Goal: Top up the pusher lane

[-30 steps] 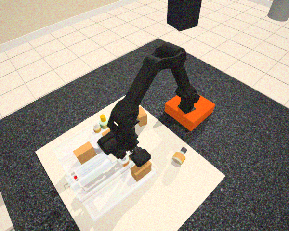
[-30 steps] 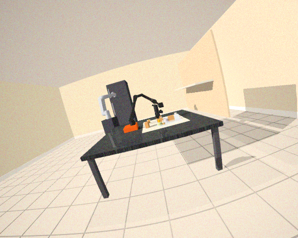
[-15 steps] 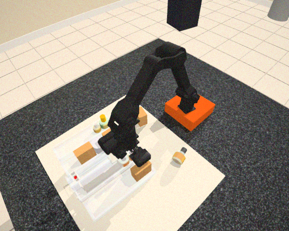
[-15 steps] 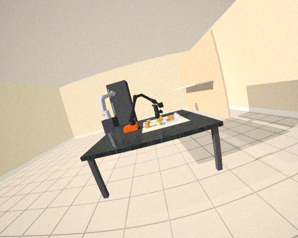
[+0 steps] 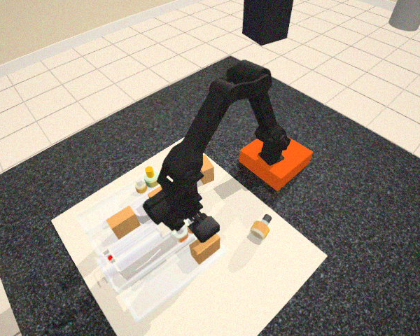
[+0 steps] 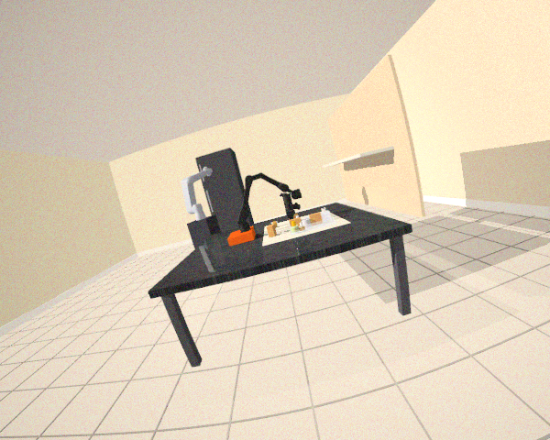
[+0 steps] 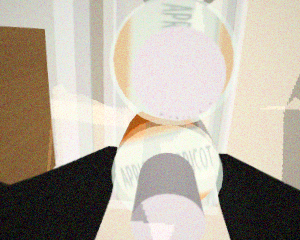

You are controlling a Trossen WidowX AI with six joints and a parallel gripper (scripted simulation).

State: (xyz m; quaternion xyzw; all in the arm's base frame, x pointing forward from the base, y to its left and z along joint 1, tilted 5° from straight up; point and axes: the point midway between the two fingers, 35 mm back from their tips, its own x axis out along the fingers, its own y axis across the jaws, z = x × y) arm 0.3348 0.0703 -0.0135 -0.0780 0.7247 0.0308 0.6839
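My gripper tip is now 150 mm short of the clear sprung lane and 10 mm above it.
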